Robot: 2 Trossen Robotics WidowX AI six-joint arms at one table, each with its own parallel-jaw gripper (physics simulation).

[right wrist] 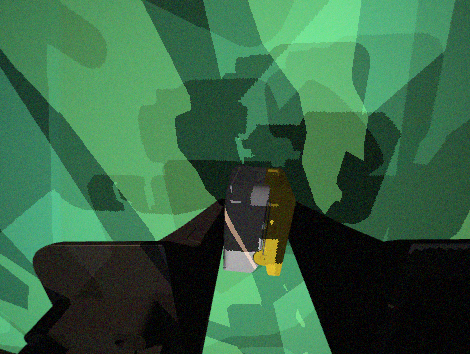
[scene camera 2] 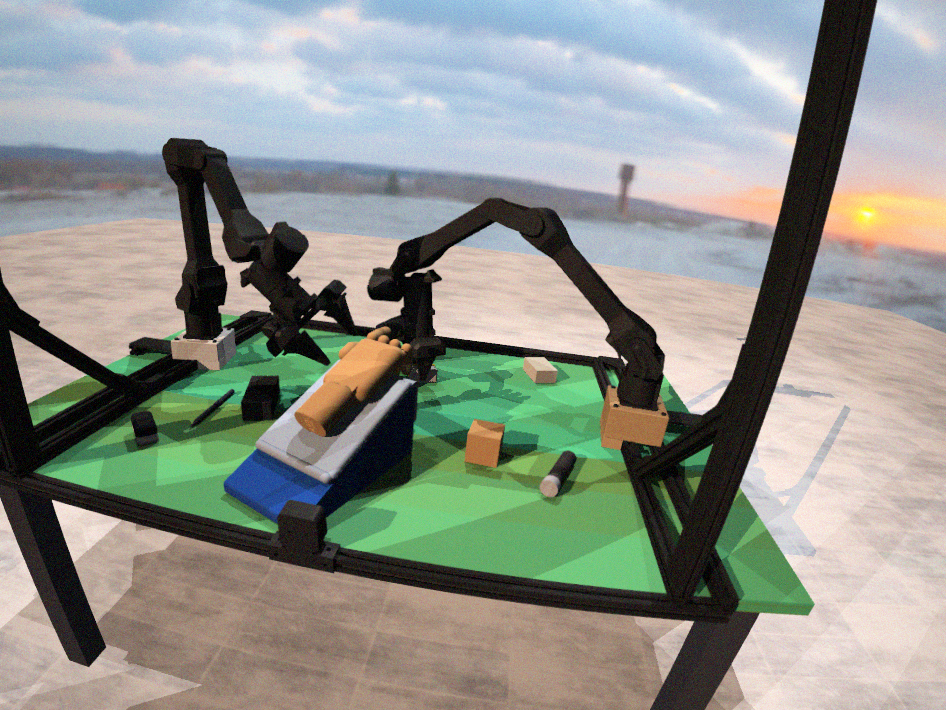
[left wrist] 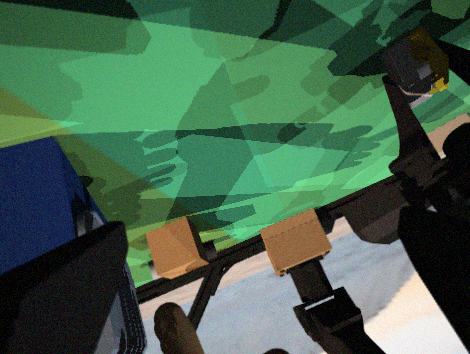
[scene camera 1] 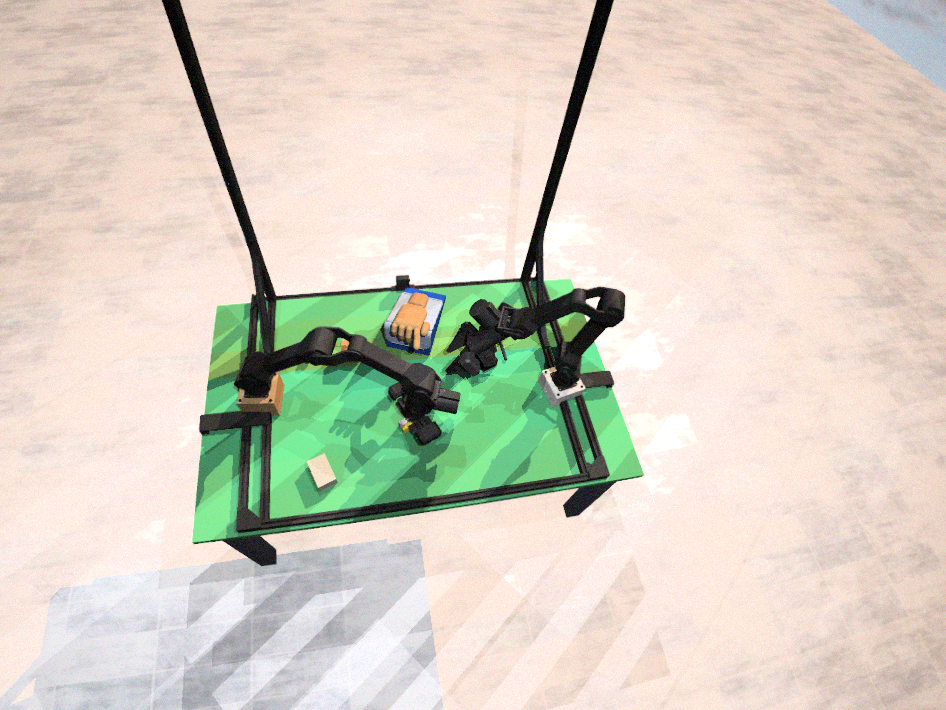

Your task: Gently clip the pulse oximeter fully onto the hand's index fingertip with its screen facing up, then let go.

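Where they show: left gripper, between the fingertips: [left wrist: 263, 227] [scene camera 1: 446, 361]; right gripper, between the fingertips: [right wrist: 254, 205] [scene camera 2: 420, 377] [left wrist: 407, 60] [scene camera 1: 410, 423]; left arm's base, origin of its link: [scene camera 2: 203, 334] [scene camera 1: 563, 379]; right arm's base, origin of its link: [scene camera 2: 637, 400] [left wrist: 303, 263] [scene camera 1: 257, 387].
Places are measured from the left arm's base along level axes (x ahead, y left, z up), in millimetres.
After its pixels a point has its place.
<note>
The pulse oximeter [scene camera 1: 404, 425] {y -35, x 489, z -35 mm} [left wrist: 417, 65] {y -46, x 445, z -35 mm} [right wrist: 257, 215] {y -43, x 456, z -27 mm} lies on its side, its dark-and-white half beside its yellow half. My right gripper [scene camera 2: 424, 365] {y -42, x 468, z -52 mm} [right wrist: 254, 205] {y -42, x 468, z -52 mm} points down and is shut on it, one finger against each side. Whether it touches the table I cannot tell. The tan hand [scene camera 1: 412, 317] {y -292, x 377, z 96 mm} [scene camera 2: 366, 370] {y -335, x 381, z 83 mm} rests on a sloped support, fingers toward the table's middle; its fingertips are partly hidden in scene camera 2. No oximeter is on it. My left gripper [scene camera 1: 450, 360] {y -150, x 322, z 42 mm} [scene camera 2: 340, 347] {y -150, x 322, z 42 mm} is open and empty, beside the hand's finger end.
The blue support [scene camera 1: 393, 343] {y -308, x 433, z -33 mm} [scene camera 2: 263, 479] {y -448, x 260, z -29 mm} [left wrist: 30, 200] {y -258, x 328, z -23 mm} has a white top. An orange block [scene camera 2: 485, 443] {y -349, x 560, z -20 mm} [left wrist: 172, 247] {y -317, x 541, z -31 mm} and a dark cylinder [scene camera 2: 558, 473] {y -405, x 661, z -33 mm} lie beside it. A cream block [scene camera 1: 321, 470] {y 17, x 736, z -29 mm} [scene camera 2: 540, 369] {y -19, x 727, z -29 mm} lies elsewhere. A black box [scene camera 2: 260, 397] {y -226, x 192, z -25 mm}, a pen [scene camera 2: 212, 408] {y -226, x 105, z -52 mm} and a small black block [scene camera 2: 143, 427] {y -343, x 45, z -28 mm} lie opposite.
</note>
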